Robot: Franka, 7 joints.
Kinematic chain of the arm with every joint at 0, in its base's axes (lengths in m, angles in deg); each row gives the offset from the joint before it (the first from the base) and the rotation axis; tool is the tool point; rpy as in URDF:
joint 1: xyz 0 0 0.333 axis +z
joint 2: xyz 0 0 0 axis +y
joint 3: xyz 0 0 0.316 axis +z
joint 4: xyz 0.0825 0 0 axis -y
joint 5: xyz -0.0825 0 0.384 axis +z
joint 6: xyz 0 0 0 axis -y
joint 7: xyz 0.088 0 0 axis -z
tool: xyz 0 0 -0.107 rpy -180 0 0
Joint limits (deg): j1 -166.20..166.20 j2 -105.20..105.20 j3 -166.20..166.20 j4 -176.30..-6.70 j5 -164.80..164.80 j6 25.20..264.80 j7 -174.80..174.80
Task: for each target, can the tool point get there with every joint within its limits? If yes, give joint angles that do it. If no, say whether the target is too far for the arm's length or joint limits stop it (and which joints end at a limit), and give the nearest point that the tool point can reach.
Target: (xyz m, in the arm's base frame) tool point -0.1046 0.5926 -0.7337
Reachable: no: too far | nearest point -0.0799 0.4528 -0.3306 | short by 0.427 m
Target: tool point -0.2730 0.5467 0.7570
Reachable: yes | joints -102.50 -79.19 -60.31 -64.83 61.63 90.24 27.72
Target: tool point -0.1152 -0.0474 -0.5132
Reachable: no: joint limits stop it (at a limit: joint 2) | nearest point -0.1509 -0.0621 -0.3470 | short by 0.171 m
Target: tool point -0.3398 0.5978 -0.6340
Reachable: no: too far | nearest point -0.2579 0.4537 -0.3042 | short by 0.369 m
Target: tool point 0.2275 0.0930 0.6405
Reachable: yes | joints 46.28 -46.90 -24.90 -126.58 29.88 58.71 103.76
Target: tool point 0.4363 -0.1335 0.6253
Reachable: yes | joints -111.41 -22.56 92.47 -93.05 -46.16 44.66 -146.34
